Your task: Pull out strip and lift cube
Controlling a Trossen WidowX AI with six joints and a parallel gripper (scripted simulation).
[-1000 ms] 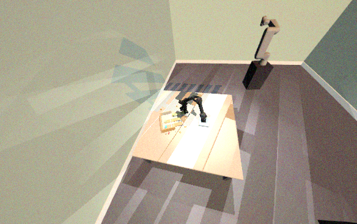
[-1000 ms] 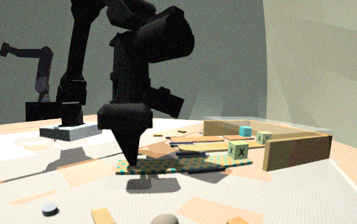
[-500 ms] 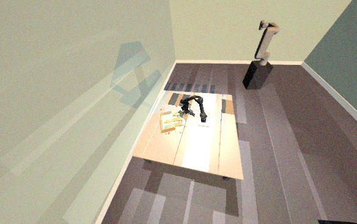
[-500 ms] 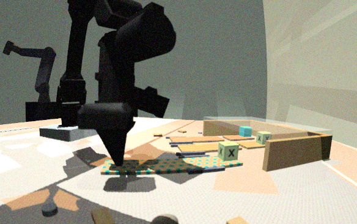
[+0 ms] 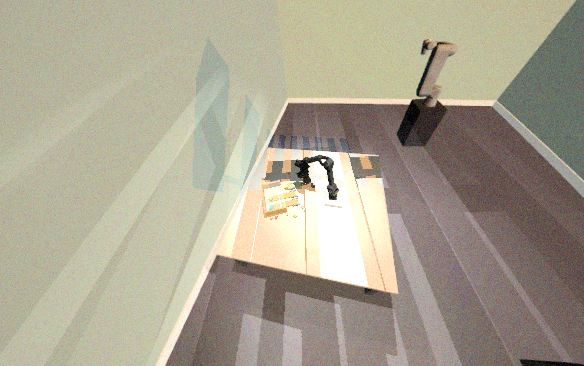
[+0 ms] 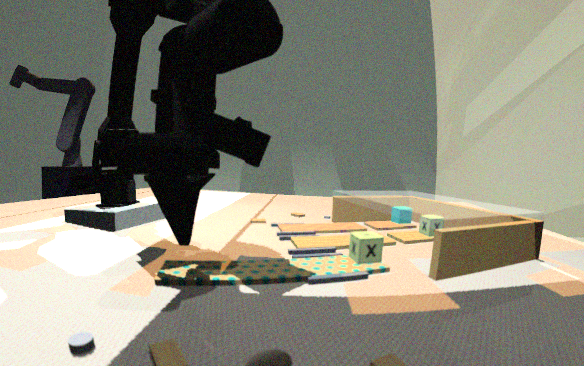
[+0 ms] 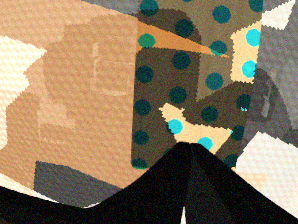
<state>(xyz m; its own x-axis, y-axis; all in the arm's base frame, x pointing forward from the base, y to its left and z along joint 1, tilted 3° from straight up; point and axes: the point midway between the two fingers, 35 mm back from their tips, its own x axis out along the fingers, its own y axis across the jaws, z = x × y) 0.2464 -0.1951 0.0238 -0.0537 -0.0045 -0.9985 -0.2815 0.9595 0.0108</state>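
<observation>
My gripper tip is 90 mm short of the dotted strip, 30 mm to the right of it and 30 mm above it.
</observation>
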